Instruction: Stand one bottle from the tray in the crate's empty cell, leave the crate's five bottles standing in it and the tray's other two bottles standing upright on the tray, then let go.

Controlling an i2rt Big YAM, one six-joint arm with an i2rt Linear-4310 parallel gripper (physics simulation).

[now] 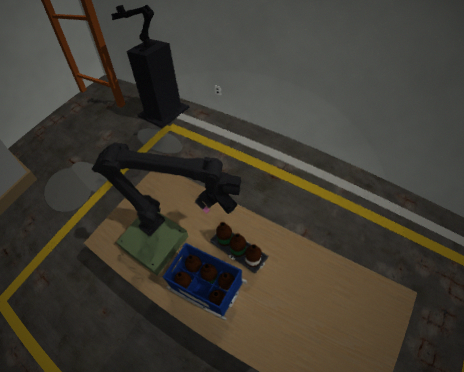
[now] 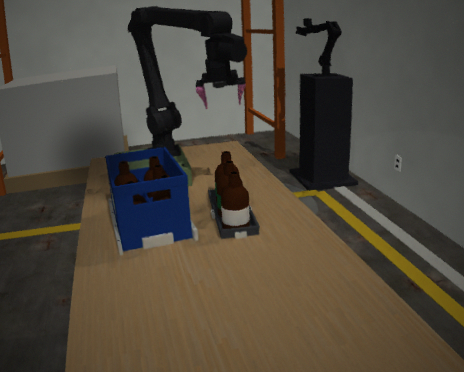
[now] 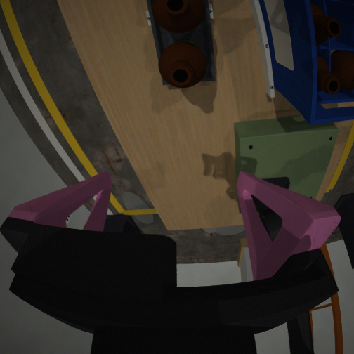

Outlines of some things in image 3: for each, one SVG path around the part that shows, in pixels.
The gripper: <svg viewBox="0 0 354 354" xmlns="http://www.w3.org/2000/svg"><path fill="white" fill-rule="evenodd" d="M0 227L1 234L11 244L13 249L18 252L11 266L11 270L13 270L15 275L9 290L47 315L82 331L93 333L90 354L256 354L254 334L277 327L305 313L339 291L327 261L320 250L322 244L341 220L341 216L334 209L334 206L269 183L245 171L239 172L236 188L249 249L252 281L208 286L176 287L176 242L166 235L103 231L112 189L108 171L103 171L79 183L74 183L73 185L14 206ZM251 194L282 218L282 227L277 232L273 242L270 240L268 232L258 216ZM97 194L91 213L82 230L67 228L65 224L67 216Z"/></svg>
A green-banded brown bottle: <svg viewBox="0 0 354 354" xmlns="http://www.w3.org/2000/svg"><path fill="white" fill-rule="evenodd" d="M178 39L169 44L169 46L166 46L159 55L158 69L162 78L168 84L179 88L186 88L197 84L204 77L206 58L202 49L195 41Z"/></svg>
